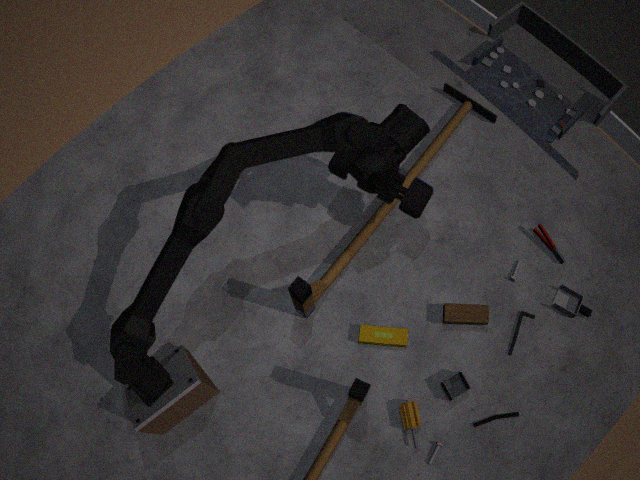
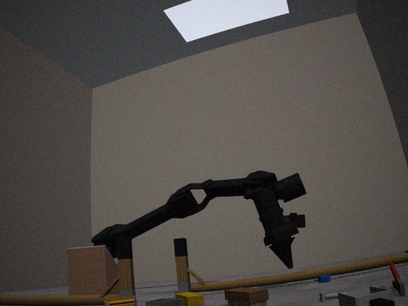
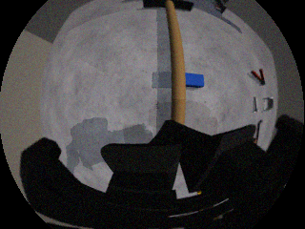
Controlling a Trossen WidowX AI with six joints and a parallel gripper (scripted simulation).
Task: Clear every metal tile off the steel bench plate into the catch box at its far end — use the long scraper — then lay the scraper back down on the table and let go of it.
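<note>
My gripper tip is 20 mm to the left of the long scraper, 20 mm below it and 20 mm short of it. The rest, counted from my gripper tip: grey box: 340 mm to the right, 200 mm behind, 30 mm below; then yellow block: 220 mm behind, 180 mm to the right, 20 mm below; then hex key: 370 mm to the right, 40 mm below, 20 mm behind.
</note>
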